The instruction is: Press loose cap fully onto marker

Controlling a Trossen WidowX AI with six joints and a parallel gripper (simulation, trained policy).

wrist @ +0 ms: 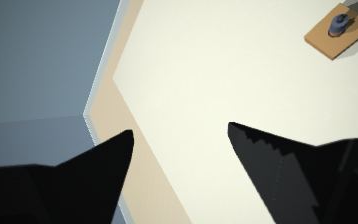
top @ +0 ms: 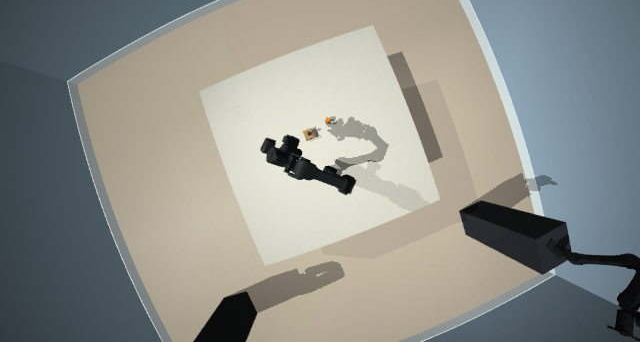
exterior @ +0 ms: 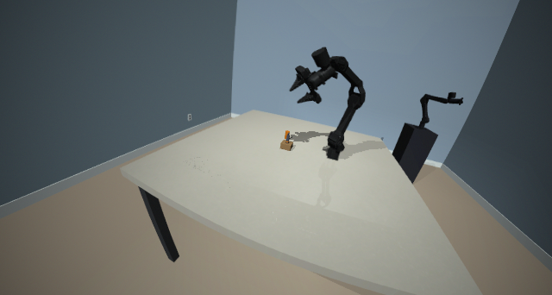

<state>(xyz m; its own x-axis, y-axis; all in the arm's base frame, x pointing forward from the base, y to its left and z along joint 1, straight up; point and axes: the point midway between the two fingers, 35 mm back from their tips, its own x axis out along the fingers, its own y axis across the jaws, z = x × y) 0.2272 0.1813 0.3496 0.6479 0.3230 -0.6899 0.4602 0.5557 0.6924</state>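
Now: gripper tip 7 cm short of the orange cap, 30 cm to the left of it and 30 cm above it. The rest, counted from my gripper tip: tan holder block: 3 cm ahead, 16 cm to the right, 31 cm below.
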